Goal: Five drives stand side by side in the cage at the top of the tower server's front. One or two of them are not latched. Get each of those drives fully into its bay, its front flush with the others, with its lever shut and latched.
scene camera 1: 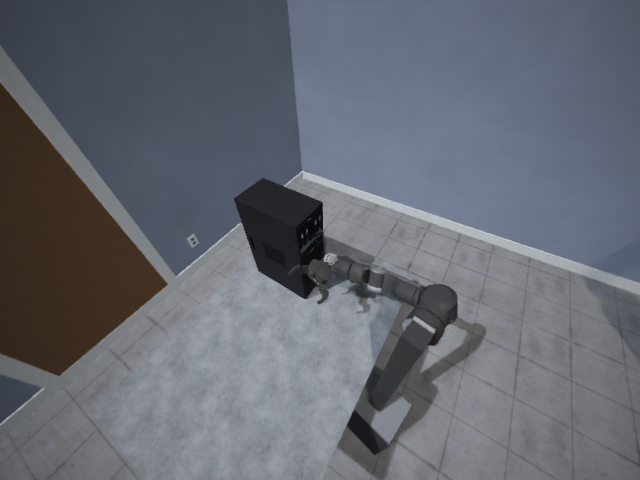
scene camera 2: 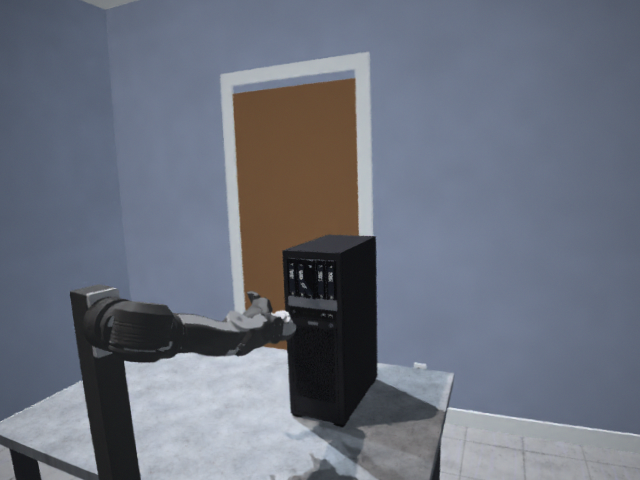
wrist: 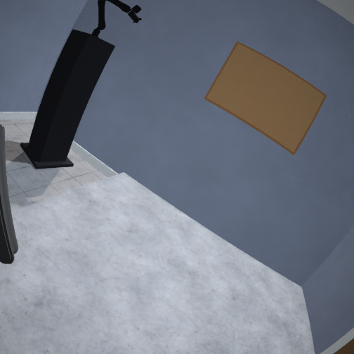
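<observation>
The black tower server (scene camera 1: 266, 227) (scene camera 2: 359, 330) stands upright on the table. Its five drives (scene camera 1: 310, 230) show side by side at the top of its front. In scene camera 2, the middle drive (scene camera 2: 309, 276) looks darker than its neighbours, and its lever seems to stand out at a slant. The two drives on each side of it look level with each other; their latches are too small to tell. My gripper (scene camera 1: 307, 286) (scene camera 2: 254, 307) is open and empty, beside the tower's front and lower than the drives, its fingers pointing away from them. One finger (wrist: 7, 220) shows in the wrist view. The drives do not show there.
The pale table top (scene camera 1: 232, 372) (scene camera 2: 206, 403) (wrist: 160, 280) lies under the tower. The arm's dark post (scene camera 1: 398, 366) (scene camera 2: 108, 397) stands at the table's edge. A black pedestal (wrist: 75, 100) with a small jointed stand and a tan wall board (wrist: 265, 97) show in the wrist view.
</observation>
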